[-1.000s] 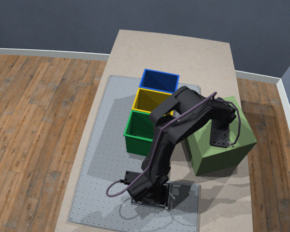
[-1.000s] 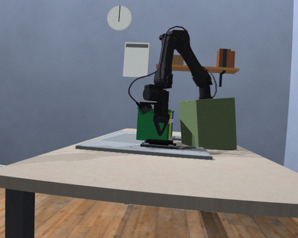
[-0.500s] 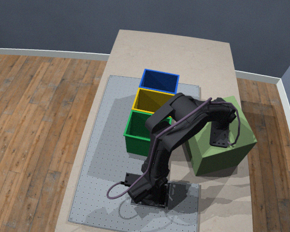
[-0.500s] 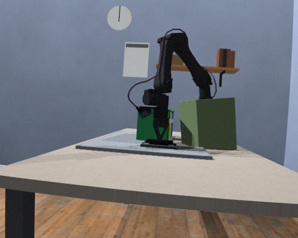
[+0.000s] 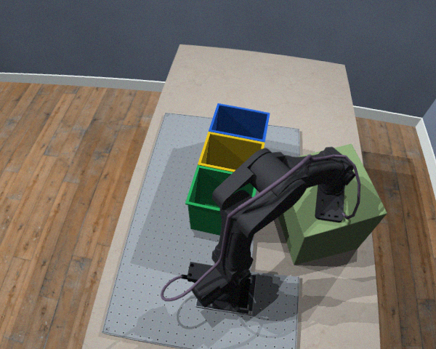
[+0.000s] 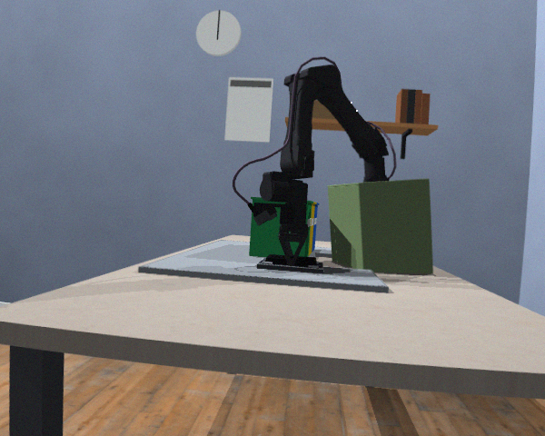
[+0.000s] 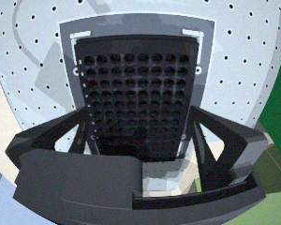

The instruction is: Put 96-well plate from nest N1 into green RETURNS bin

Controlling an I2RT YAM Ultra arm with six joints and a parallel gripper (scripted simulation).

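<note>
My gripper is now right at the black 96-well plate. The rest, counted from my hand: yellow bin 36 cm to the right, 8 cm ahead, 7 cm above; grey plate nest 2 cm below; green bin 23 cm to the right, 8 cm ahead, 7 cm above.
</note>
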